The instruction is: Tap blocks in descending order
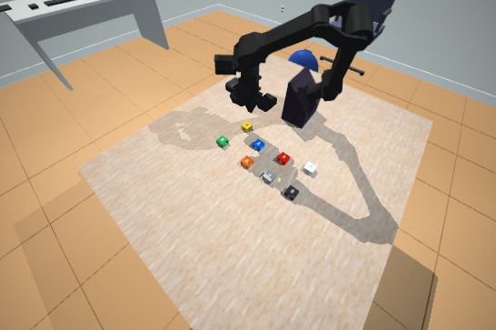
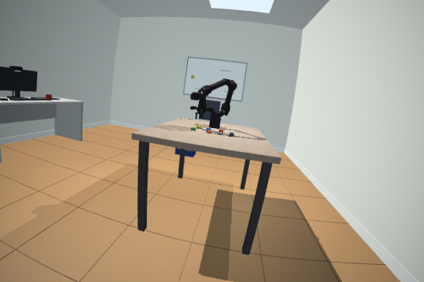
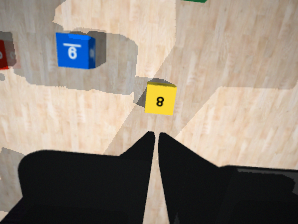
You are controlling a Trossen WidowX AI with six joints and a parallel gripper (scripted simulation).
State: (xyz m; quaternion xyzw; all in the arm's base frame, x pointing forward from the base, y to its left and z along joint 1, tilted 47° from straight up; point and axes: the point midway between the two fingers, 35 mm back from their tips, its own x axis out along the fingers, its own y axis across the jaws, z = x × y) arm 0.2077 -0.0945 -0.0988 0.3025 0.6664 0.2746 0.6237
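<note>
Right now the white block is 28 cm to the left of my gripper tip, 7 cm below it and 3 cm ahead of it. Round my gripper tip: green block (13 cm ahead, 7 cm below, 3 cm to the right); blue block (8 cm to the left, 7 cm below, 6 cm ahead); yellow block (7 cm below, 1 cm to the right, 1 cm ahead).
</note>
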